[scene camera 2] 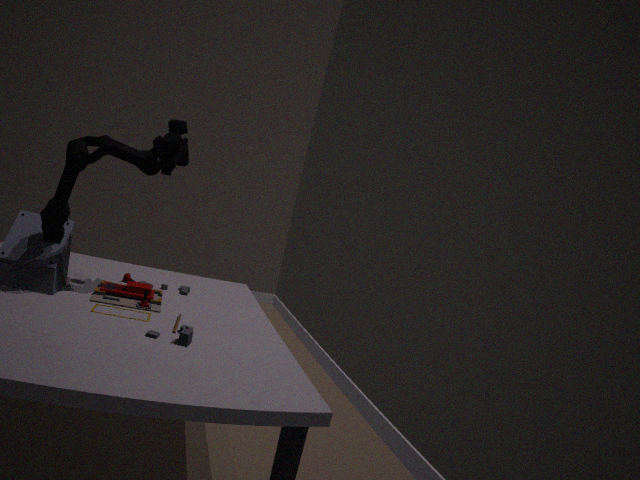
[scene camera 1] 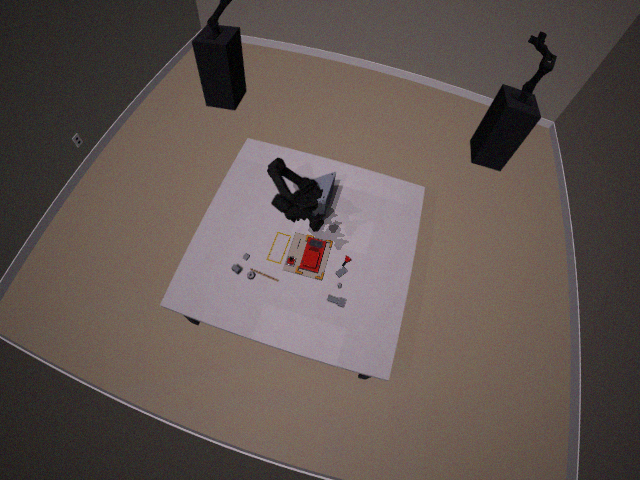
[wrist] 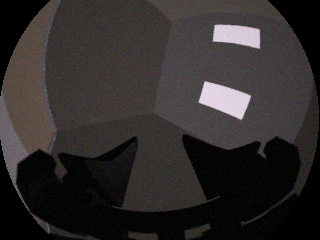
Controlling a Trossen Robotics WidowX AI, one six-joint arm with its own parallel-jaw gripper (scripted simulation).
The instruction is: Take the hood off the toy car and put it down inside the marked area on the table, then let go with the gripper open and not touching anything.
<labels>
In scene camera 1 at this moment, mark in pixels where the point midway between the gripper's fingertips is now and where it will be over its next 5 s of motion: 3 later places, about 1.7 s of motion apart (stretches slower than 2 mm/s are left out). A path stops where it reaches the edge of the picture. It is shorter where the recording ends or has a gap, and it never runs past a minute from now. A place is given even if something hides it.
My gripper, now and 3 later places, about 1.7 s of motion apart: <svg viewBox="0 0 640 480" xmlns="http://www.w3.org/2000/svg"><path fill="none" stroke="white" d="M321 209L313 255L311 257L311 259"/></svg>
</labels>
